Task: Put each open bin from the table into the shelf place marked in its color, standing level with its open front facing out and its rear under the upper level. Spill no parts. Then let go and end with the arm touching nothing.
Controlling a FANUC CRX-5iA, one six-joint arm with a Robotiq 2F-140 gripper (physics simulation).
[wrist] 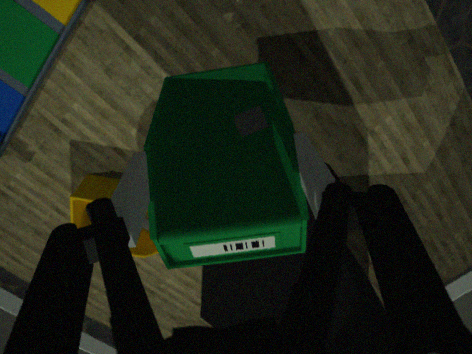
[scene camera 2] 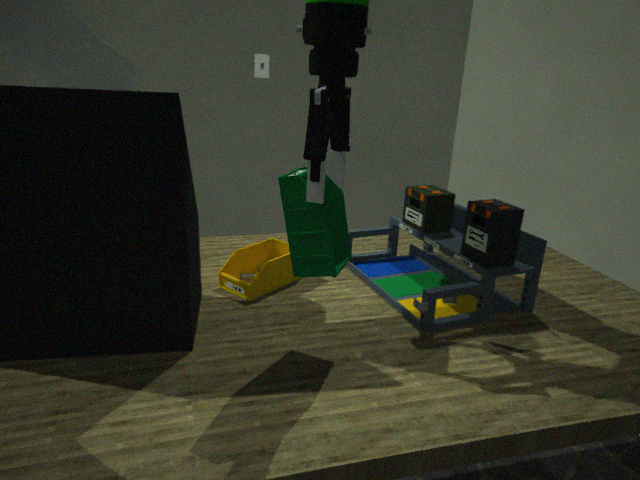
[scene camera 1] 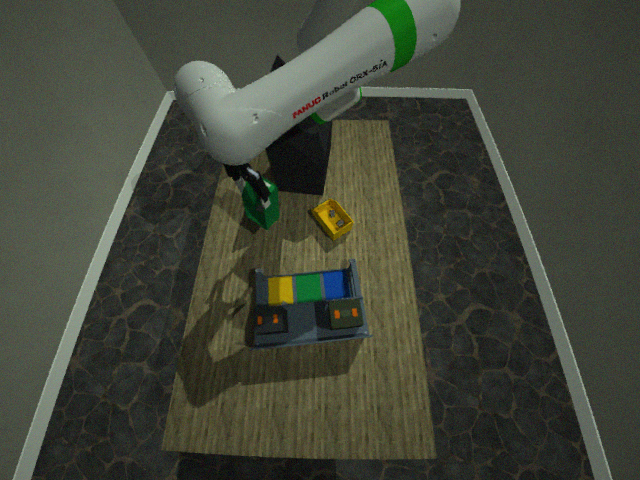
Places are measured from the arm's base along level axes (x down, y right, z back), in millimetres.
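Pixels of known places: gripper, fingertip midpoint: (wrist: 221, 160) (scene camera 2: 325, 194) (scene camera 1: 255, 198); arm's base, link origin: (scene camera 2: 88, 170).
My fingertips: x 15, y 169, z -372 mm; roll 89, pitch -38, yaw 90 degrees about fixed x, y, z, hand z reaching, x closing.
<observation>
Ahead of a thing's pixels: the offset from my fingertips to its top centre. "*": to the spot under its first point.
The green bin {* dz +20, dx +125, dy +24 mm} (scene camera 1: 258, 212) (scene camera 2: 315, 232) (wrist: 215, 165) hangs above the table, steeply tipped, its labelled end up; a grey part {dz +34, dx +111, dy +13 mm} (wrist: 251, 121) shows inside. My gripper (scene camera 1: 253, 192) (scene camera 2: 326, 180) (wrist: 221, 160) is shut on its two sides. The yellow bin {* dz +32, dx +232, dy -218 mm} (scene camera 1: 320, 220) (scene camera 2: 273, 273) (wrist: 95, 187) stands on the table with small grey parts in it. The shelf {* dz -382, dx +172, dy -139 mm} (scene camera 1: 301, 320) (scene camera 2: 444, 240) has a yellow place (scene camera 1: 280, 290) (scene camera 2: 410, 305), a green place (scene camera 1: 308, 287) (scene camera 2: 400, 285) (wrist: 22, 45) and a blue place (scene camera 1: 336, 284) (scene camera 2: 382, 267) on its lower level. The green bin is apart from the shelf.
A dark box {dz -387, dx +50, dy -51 mm} (scene camera 1: 271, 324) (scene camera 2: 493, 232) and an olive box {dz -375, dx +75, dy -282 mm} (scene camera 1: 346, 316) (scene camera 2: 429, 209) stand on the upper level of the shelf. A large black block (scene camera 1: 302, 165) (scene camera 2: 98, 222) stands behind the bins in scene camera 1. The shelf has raised side frames.
</observation>
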